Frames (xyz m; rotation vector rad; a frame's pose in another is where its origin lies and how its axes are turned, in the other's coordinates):
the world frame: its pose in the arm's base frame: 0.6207 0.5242 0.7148 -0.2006 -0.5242 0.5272
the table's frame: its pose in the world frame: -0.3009 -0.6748 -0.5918 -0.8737 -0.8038 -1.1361
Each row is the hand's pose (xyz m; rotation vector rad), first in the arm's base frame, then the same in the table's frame.
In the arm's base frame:
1: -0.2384 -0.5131 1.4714 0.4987 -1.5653 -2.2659
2: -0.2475 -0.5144 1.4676 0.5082 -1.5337 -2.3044
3: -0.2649 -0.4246 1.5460 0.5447 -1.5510 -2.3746
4: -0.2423 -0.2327 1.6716 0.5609 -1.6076 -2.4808
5: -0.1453 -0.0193 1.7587 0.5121 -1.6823 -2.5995
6: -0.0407 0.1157 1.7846 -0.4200 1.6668 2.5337
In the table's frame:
1: 1.3433 -0.8283 0.7039 -0.3968 -0.0200 -1.4846
2: 1.3409 -0.8365 0.7089 -0.4238 -0.0058 -1.5086
3: 1.4030 -0.7735 0.7907 -0.4475 -0.0417 -1.5747
4: 1.4879 -0.6045 0.9224 -0.4937 -0.1300 -1.6543
5: 1.5225 -0.3757 1.0171 -0.5701 -0.2499 -1.7045
6: 1.5108 -0.2058 1.0459 -0.6232 -0.3486 -1.7123

